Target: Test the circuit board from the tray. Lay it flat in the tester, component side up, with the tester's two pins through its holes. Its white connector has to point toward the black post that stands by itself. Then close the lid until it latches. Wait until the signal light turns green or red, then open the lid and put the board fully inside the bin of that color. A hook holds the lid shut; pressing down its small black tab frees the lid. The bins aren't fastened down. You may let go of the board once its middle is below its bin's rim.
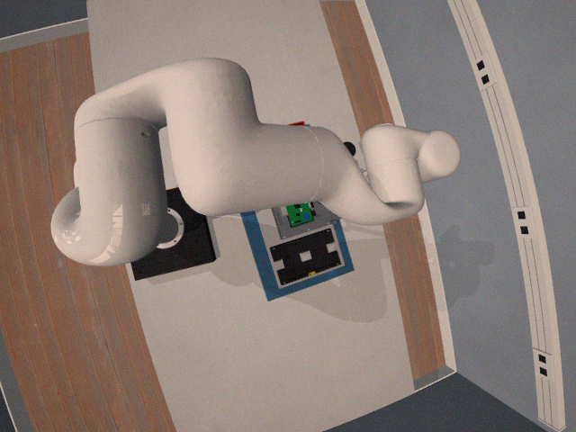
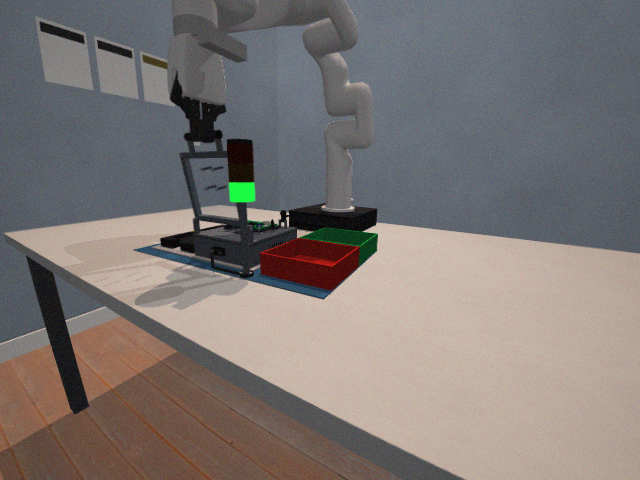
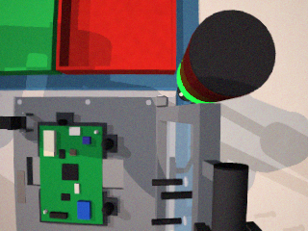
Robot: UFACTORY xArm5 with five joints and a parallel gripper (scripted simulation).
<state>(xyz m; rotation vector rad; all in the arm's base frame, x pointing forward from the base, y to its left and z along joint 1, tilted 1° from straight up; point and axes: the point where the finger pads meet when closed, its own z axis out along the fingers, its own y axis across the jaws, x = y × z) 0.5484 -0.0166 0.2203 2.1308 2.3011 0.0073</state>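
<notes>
Now: the green circuit board 13 cm behind my hand, 1 cm to the right of it and 20 cm below it. The rest, counted from my hand: black block (20 cm behind, 4 cm to the left, 19 cm below); then red bin (10 cm behind, 19 cm to the left, 26 cm below); then green bin (25 cm behind, 18 cm to the left, 26 cm below).
</notes>
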